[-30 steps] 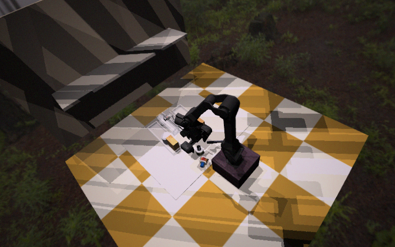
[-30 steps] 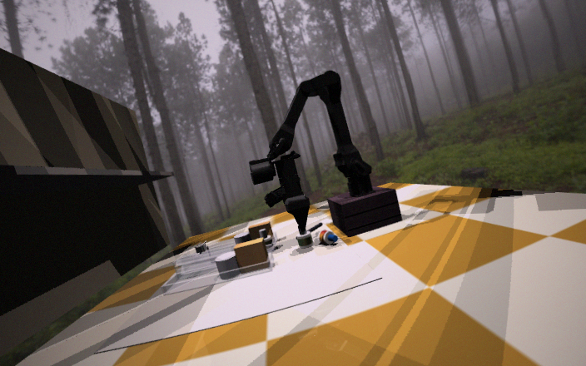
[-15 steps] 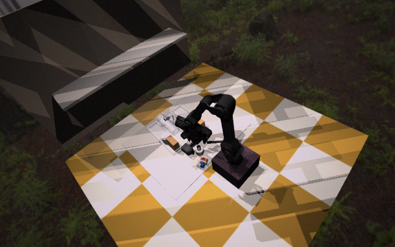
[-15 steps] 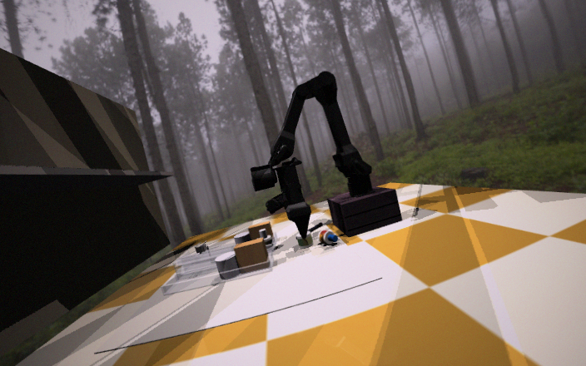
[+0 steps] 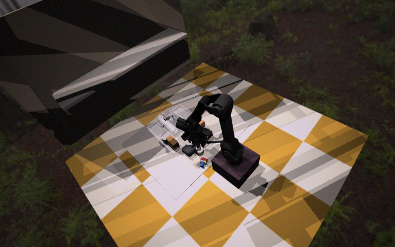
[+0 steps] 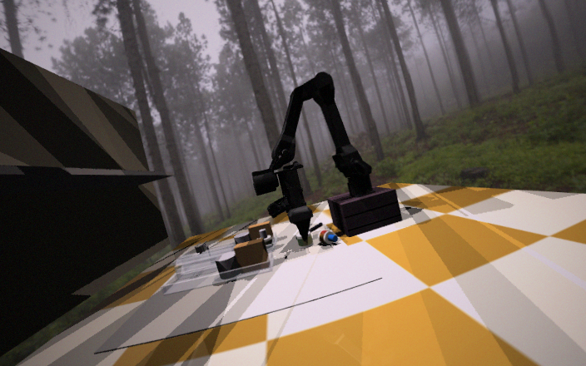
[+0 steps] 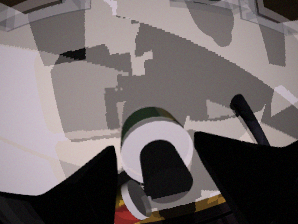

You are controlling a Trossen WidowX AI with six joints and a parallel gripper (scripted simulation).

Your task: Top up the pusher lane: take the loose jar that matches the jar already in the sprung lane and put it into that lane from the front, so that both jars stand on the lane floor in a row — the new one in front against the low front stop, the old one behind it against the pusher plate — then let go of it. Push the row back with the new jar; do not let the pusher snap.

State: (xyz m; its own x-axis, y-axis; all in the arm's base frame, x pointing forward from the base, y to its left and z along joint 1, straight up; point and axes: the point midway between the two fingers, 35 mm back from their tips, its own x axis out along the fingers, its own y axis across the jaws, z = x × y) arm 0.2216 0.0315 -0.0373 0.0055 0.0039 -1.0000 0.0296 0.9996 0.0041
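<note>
My gripper tip is 12 cm to the left of the black rod, 4 cm past it and 2 cm above it. Round my gripper tip: clear lane rack 27 cm ahead, 5 cm to the right, 1 cm below.
</note>
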